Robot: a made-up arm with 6 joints. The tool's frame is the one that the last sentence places.
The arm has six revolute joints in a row. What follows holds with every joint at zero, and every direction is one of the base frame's. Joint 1 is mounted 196 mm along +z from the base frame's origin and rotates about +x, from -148.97 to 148.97 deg. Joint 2 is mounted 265 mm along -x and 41 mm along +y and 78 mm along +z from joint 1 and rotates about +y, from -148.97 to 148.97 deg. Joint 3 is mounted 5 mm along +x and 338 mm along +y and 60 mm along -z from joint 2 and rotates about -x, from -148.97 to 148.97 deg. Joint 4 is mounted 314 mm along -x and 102 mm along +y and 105 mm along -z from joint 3 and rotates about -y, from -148.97 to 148.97 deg. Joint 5 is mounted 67 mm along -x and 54 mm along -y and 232 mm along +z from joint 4 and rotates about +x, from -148.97 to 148.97 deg. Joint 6 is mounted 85 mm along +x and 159 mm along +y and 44 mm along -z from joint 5 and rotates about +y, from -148.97 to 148.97 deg. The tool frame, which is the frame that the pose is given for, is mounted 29 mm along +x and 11 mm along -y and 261 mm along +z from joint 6; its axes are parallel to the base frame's.
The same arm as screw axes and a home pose.
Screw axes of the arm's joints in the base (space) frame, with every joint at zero. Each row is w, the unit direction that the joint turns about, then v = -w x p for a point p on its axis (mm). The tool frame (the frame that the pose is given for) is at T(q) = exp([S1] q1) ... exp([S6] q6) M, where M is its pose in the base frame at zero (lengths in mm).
S1: w 1 0 0 v 0 196 0
S2: w 0 1 0 v -274 0 -265
S3: w -1 0 0 v 0 -214 379
S4: w 0 -1 0 v 109 0 574
S5: w 1 0 0 v 0 341 -427
S6: w 0 1 0 v -297 0 -556
M =
1 0 0 -527
0 1 0 575
0 0 1 558
0 0 0 1
Joint limits (deg, base to tool): -148.97..148.97 -148.97..148.97 -148.97..148.97 -148.97..148.97 -148.97..148.97 -148.97..148.97

